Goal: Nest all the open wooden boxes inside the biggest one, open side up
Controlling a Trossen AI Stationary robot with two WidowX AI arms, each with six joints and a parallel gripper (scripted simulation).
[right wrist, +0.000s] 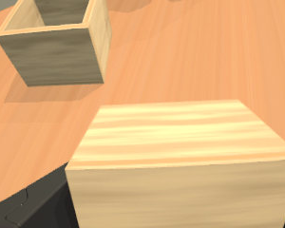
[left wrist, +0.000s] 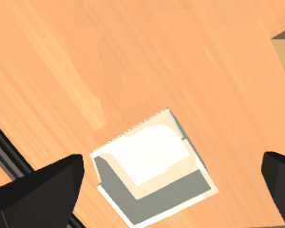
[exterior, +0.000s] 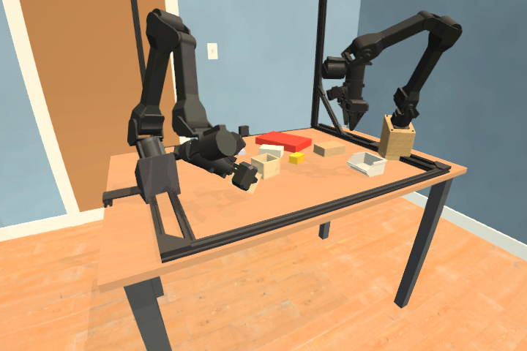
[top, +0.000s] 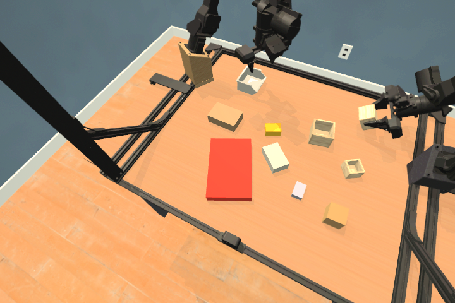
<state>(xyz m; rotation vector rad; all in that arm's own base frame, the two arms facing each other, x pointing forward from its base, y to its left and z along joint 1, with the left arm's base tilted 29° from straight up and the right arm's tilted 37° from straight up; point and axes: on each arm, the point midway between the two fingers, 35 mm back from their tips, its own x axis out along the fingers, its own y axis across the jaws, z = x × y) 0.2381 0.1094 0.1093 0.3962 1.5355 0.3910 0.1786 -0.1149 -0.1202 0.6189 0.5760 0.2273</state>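
Right now the middle-sized wooden box is 1 cm below my right hand. The rest, counted from my right hand: yellow block (28 cm to the left, 19 cm behind, 6 cm below); then smallest wooden box (20 cm behind, 6 cm below, 1 cm to the right); then biggest wooden box (13 cm behind, 12 cm to the left, 6 cm below).
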